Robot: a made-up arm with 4 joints. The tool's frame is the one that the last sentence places.
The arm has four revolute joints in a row. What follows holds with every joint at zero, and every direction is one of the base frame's. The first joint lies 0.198 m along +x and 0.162 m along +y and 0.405 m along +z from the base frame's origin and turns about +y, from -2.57 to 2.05 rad. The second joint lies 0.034 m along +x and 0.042 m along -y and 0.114 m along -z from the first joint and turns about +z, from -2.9 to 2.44 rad. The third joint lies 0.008 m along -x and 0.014 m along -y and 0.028 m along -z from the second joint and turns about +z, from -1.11 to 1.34 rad. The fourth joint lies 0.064 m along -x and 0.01 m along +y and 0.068 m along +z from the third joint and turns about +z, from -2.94 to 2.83 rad. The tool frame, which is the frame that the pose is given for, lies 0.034 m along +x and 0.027 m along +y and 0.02 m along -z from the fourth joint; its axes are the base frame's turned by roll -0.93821, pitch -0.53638 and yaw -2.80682 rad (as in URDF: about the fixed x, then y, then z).
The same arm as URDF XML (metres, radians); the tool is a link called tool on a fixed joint. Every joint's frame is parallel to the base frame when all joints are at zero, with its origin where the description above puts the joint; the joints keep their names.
<robot name="arm">
  <link name="base_link"/>
  <link name="link1"/>
  <link name="link2"/>
  <link name="link3"/>
  <link name="link4"/>
  <link name="tool"/>
  <joint name="joint 1" type="revolute">
    <parent link="base_link"/>
    <child link="link1"/>
    <origin xyz="0.1980 0.1620 0.4050"/>
    <axis xyz="0 1 0"/>
    <limit lower="-2.5700" upper="2.0500"/>
  </joint>
  <joint name="joint 2" type="revolute">
    <parent link="link1"/>
    <child link="link2"/>
    <origin xyz="0.0340 -0.0420 -0.1140"/>
    <axis xyz="0 0 1"/>
    <limit lower="-2.9000" upper="2.4400"/>
  </joint>
  <joint name="joint 3" type="revolute">
    <parent link="link2"/>
    <child link="link3"/>
    <origin xyz="-0.0080 -0.0140 -0.0280"/>
    <axis xyz="0 0 1"/>
    <limit lower="-1.1100" upper="1.3400"/>
  </joint>
  <joint name="joint 4" type="revolute">
    <parent link="link3"/>
    <child link="link4"/>
    <origin xyz="-0.0640 0.0100 0.0680"/>
    <axis xyz="0 0 1"/>
    <limit lower="-2.9400" upper="2.8300"/>
  </joint>
  <joint name="tool_fixed" type="fixed">
    <parent link="link4"/>
    <child link="tool"/>
    <origin xyz="0.0340 0.0270 -0.0200" rpy="-0.9382 -0.5364 -2.8068"/>
  </joint>
</robot>

